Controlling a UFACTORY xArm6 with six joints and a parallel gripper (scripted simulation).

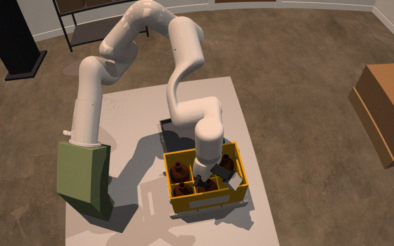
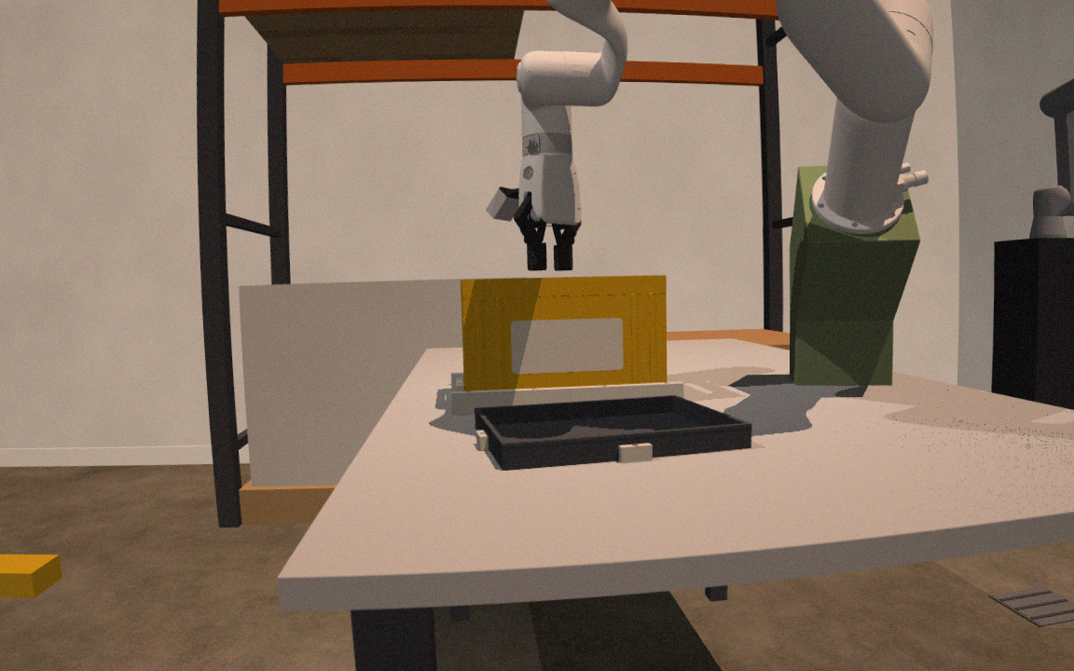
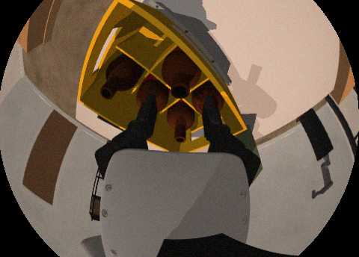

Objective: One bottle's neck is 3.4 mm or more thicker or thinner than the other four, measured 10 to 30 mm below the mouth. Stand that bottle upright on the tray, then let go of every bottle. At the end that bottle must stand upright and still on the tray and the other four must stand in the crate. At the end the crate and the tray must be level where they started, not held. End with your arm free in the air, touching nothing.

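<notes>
My hand is 1 cm past the yellow crate, 4 cm to the right of it and 12 cm above it. The rest, counted from my hand: glass bottle 2 cm behind, 9 cm to the left, 12 cm below; dark tray 6 cm behind, 32 cm to the left, 19 cm below.
</notes>
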